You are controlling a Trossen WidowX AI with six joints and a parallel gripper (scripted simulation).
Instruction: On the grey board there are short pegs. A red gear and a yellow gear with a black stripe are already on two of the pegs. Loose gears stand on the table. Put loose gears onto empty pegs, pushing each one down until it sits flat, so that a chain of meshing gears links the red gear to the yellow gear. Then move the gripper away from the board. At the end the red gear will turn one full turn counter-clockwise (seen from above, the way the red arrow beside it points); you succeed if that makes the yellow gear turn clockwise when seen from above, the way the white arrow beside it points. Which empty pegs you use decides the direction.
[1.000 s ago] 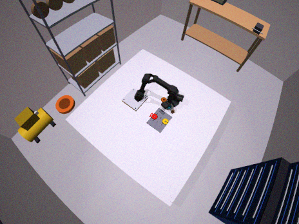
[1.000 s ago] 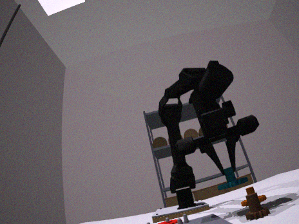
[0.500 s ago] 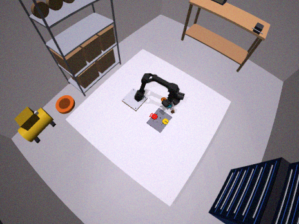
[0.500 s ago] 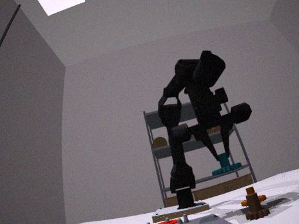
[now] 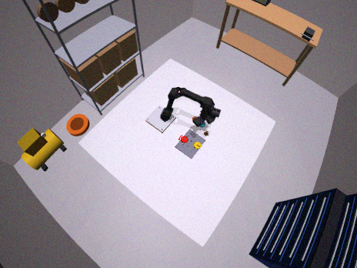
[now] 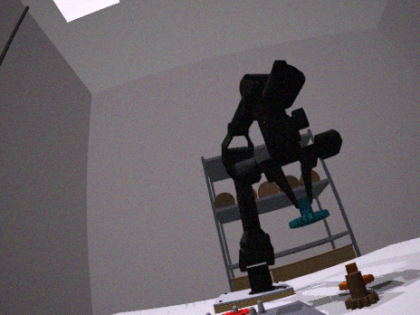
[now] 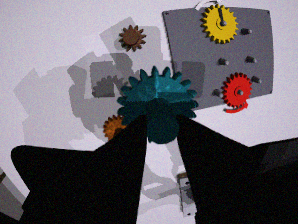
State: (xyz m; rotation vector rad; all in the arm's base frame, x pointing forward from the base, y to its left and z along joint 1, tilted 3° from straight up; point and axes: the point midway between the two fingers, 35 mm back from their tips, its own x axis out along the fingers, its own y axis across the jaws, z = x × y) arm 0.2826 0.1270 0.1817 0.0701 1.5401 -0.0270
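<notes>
Right now the brown gear is 60 mm ahead of my gripper tip, 20 mm to the left of it and 140 mm below it. The rest, counted from my gripper tip: teal gear (10 mm below); orange gear (100 mm behind, 60 mm to the left, 140 mm below); yellow gear (80 mm ahead, 110 mm to the right, 140 mm below).
</notes>
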